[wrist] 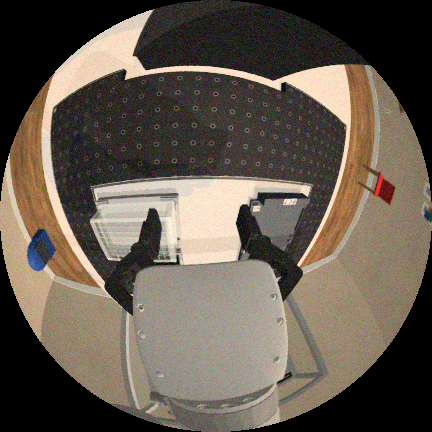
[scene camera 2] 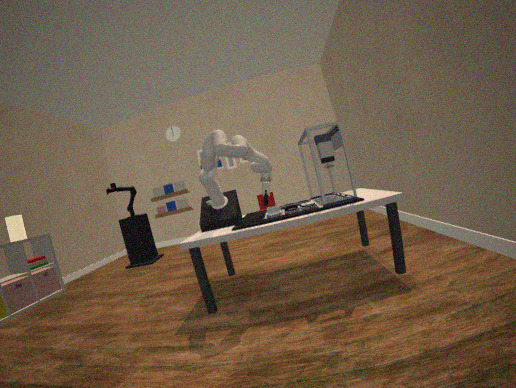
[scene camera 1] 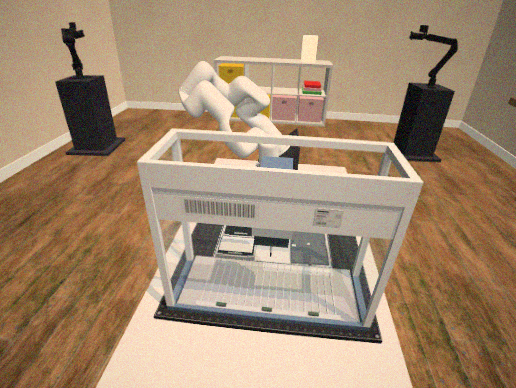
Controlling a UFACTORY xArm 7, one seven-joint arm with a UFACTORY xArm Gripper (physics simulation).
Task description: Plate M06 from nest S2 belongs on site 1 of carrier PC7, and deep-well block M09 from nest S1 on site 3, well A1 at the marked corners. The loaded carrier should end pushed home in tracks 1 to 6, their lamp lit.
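Places are measured from the arm's base along level axes (x back, y left, z down), in metres.
Pixels of known places: gripper, fingertip midpoint: (wrist: 198,214) (scene camera 2: 265,204); arm's base, link origin: (scene camera 2: 219,202) (scene camera 1: 281,149).
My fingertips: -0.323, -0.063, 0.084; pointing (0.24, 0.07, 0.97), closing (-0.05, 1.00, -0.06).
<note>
For each thing: its top centre in the pictures, then the offset to it from my fingertips, as dx, dy, dz. Level surfaces: height alone.
- pale tray, top centre: (wrist: 210,257) (scene camera 1: 274,232) -0.156, +0.021, +0.071
- dark grey carrier, top centre: (wrist: 267,261) (scene camera 1: 308,230) (scene camera 2: 289,202) -0.178, +0.149, +0.042
- pale labware, top centre: (scene camera 1: 236,244) -0.265, -0.122, +0.046
- black perforated board, surface height: dz +0.072
My gripper (wrist: 198,214) (scene camera 2: 266,201) is open and empty, its fingers wide apart above the pale tray (wrist: 207,222). In the wrist view, clear, box-shaped labware (wrist: 125,227) stands left of and partly under the left finger; its marking cannot be read. The dark grey carrier (wrist: 278,216) (scene camera 1: 310,250) lies flat at the right, with small white labels at its top edge, partly behind the right finger. In scene camera 1, the pale labware (scene camera 1: 237,244) shows at the left of the tray. The track deck (scene camera 1: 270,285) has small dark green blocks at its front edge. Well A1 corners are not readable.
A tall white frame (scene camera 1: 280,184) (scene camera 2: 308,165) stands around the track deck. A black perforated board (wrist: 200,117) lies on the white table (scene camera 2: 310,220). The arm's black base (scene camera 2: 220,216) stands at the table end. Two black pedestals (scene camera 1: 89,112) (scene camera 1: 425,120) stand on the floor.
</note>
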